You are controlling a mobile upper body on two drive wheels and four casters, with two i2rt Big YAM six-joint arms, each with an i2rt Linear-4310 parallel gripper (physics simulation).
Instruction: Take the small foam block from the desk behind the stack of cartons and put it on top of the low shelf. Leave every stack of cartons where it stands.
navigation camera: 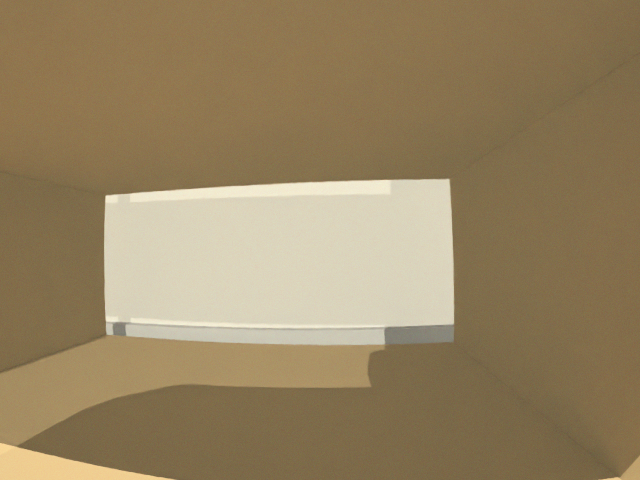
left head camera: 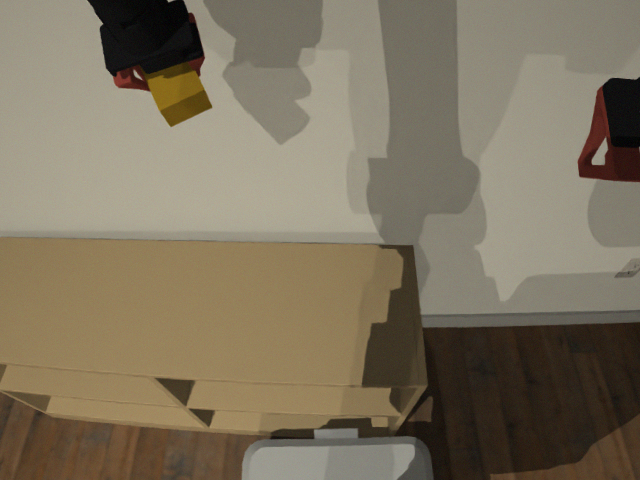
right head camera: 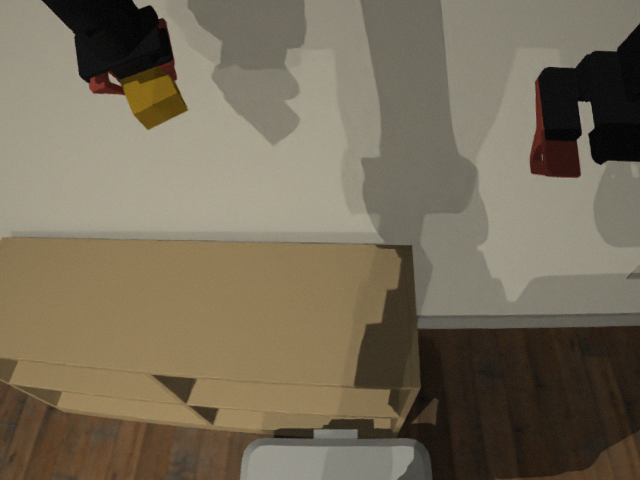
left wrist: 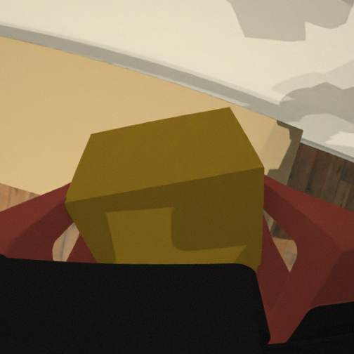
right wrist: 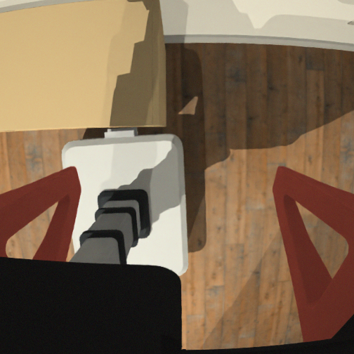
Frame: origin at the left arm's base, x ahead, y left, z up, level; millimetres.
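Where they show: left gripper, fingertip midpoint: [left head camera: 175, 79] [right head camera: 153, 84]; right gripper, fingertip midpoint: [left head camera: 633, 171] [right head camera: 592, 167].
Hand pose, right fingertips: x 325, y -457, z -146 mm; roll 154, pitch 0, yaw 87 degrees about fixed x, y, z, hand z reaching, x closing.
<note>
After its pixels a point has its place.
The small foam block [left head camera: 180, 90] {x 532, y -31, z -202 mm} [right head camera: 155, 98] {x 526, y -34, z -204 mm} [left wrist: 165, 150] is a yellow block, tilted between the left fingers. My left gripper [left head camera: 161, 74] {x 587, y -6, z -221 mm} [right head camera: 133, 78] [left wrist: 174, 177] is shut on it, up in the air at the upper left of both head views. The low shelf [left head camera: 206, 310] {x 545, y 80, z -800 mm} [right head camera: 206, 310] {x 542, y 73, z -800 mm} [left wrist: 50, 110] [right wrist: 60, 75] is light wood with a flat top and open compartments. In the left wrist view the shelf top shows beyond and below the block. My right gripper [right wrist: 176, 177] is open, with no object between its fingers. The desk and the cartons do not show.
My white base [left head camera: 336, 462] {x 255, y -223, z -1150 mm} [right head camera: 336, 462] {x 256, y -229, z -1150 mm} [right wrist: 125, 160] stands close to the shelf's front, near its right end. A pale wall [left head camera: 258, 206] {x 793, y -37, z -716 mm} runs behind the shelf. The navigation camera looks into a shelf compartment [navigation camera: 542, 258] {x 540, y -405, z -1199 mm}. Wooden floor [right wrist: 250, 100] lies right of the shelf.
</note>
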